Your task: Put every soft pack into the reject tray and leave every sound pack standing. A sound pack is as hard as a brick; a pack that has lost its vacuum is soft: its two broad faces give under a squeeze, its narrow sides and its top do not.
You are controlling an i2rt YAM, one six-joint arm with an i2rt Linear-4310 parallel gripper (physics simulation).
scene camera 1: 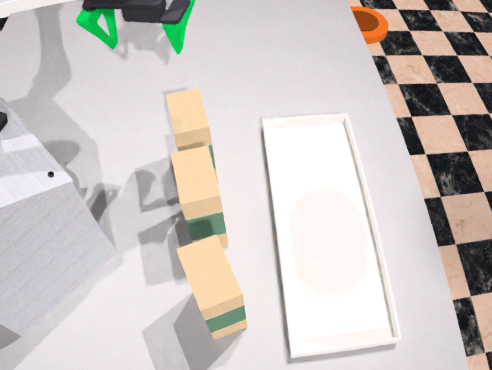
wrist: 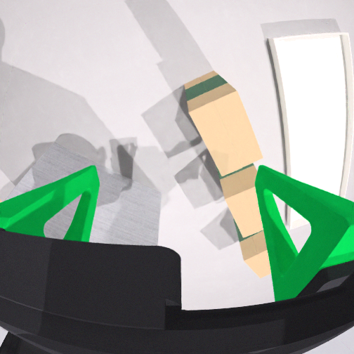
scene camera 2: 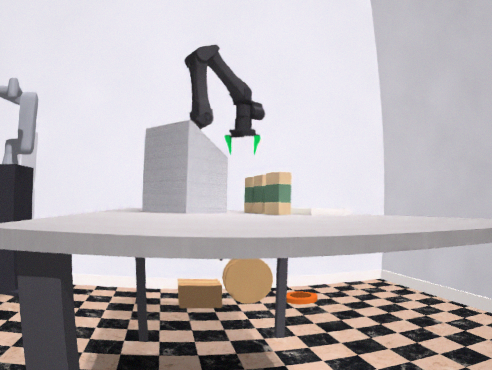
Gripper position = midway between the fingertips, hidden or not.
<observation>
In view: my gripper (scene camera 1: 146, 48) and a white reject tray (scene camera 1: 337, 293).
The white reject tray shows as well in the wrist view (wrist: 306, 65). My gripper also shows in the wrist view (wrist: 176, 174).
</observation>
